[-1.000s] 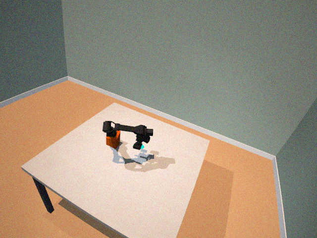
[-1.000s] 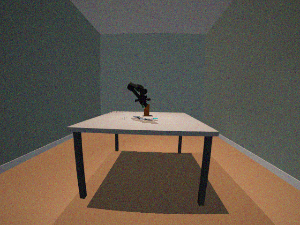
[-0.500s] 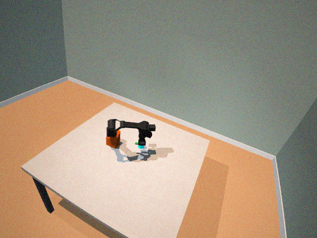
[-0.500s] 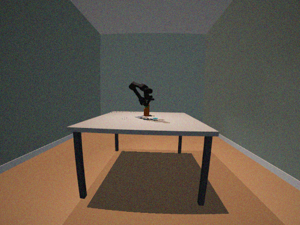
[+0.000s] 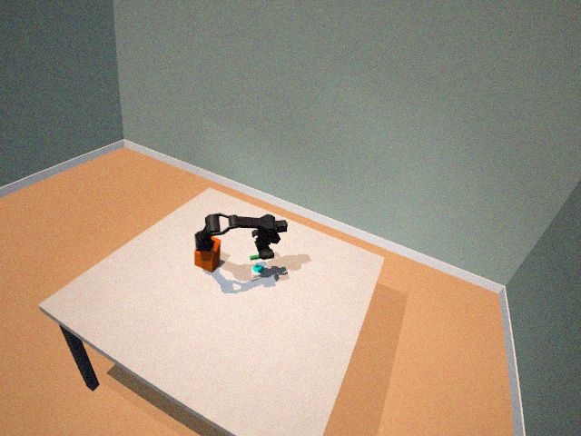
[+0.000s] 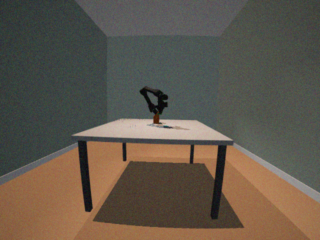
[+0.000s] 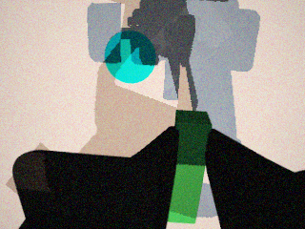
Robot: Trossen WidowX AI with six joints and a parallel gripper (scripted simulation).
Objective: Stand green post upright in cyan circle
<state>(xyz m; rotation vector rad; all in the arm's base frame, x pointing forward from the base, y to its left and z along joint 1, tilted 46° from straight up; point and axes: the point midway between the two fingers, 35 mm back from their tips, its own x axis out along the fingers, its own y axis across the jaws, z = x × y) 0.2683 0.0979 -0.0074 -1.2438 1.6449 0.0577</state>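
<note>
My gripper tip is now 15 cm above the cyan circle, 6 cm to the right of it and 3 cm past it. Round my gripper tip: green post (2 cm to the right, 2 cm behind).
</note>
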